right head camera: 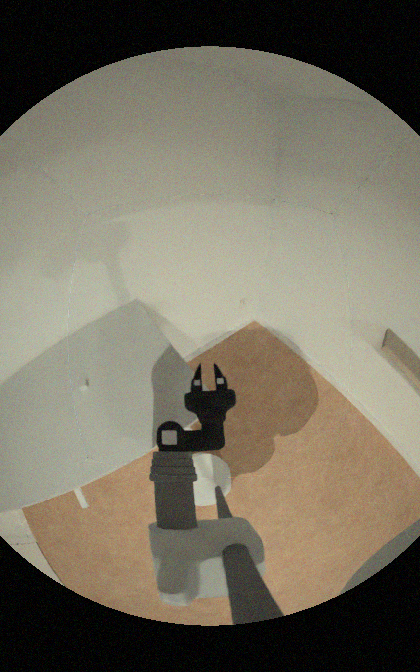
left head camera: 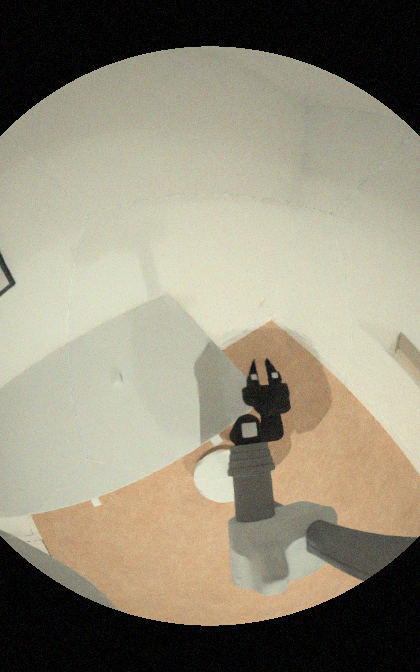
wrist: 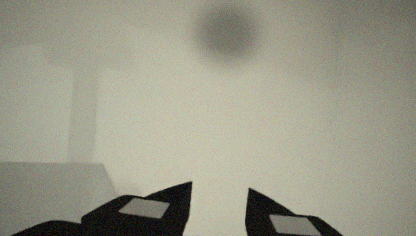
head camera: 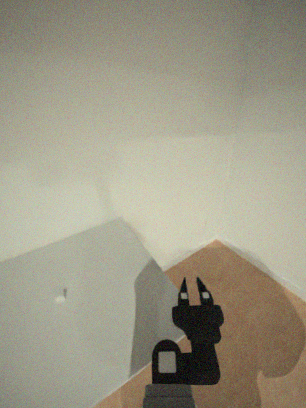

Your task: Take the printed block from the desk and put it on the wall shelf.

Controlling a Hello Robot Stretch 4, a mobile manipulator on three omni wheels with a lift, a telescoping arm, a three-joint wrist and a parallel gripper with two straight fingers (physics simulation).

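Observation:
The printed block (head camera: 60, 299) (left head camera: 117, 377) (right head camera: 84, 387) is a small whitish piece on the grey desk (head camera: 60, 340) (left head camera: 40, 425) (right head camera: 40, 425), near the desk's middle in the head views. Its fine shape is too small to tell. The desk's far corner (wrist: 50, 195) shows at the lower left of the wrist view, where the block does not show. My gripper (head camera: 191, 279) (left head camera: 260, 361) (right head camera: 208, 366) (wrist: 218, 201) is open and empty, to the right of the block and apart from it, near the desk's right end. The wall shelf (left head camera: 411, 352) (right head camera: 401, 356) shows partly at the right edge.
Pale walls (head camera: 175, 190) meet in a corner behind the desk and gripper. The robot's round white base (left head camera: 212, 477) (right head camera: 209, 480) stands on the brown floor (left head camera: 150, 550) (right head camera: 320, 490). White desk feet (left head camera: 96, 501) (right head camera: 81, 498) show below the desk's front edge. A picture frame (left head camera: 7, 287) shows at far left.

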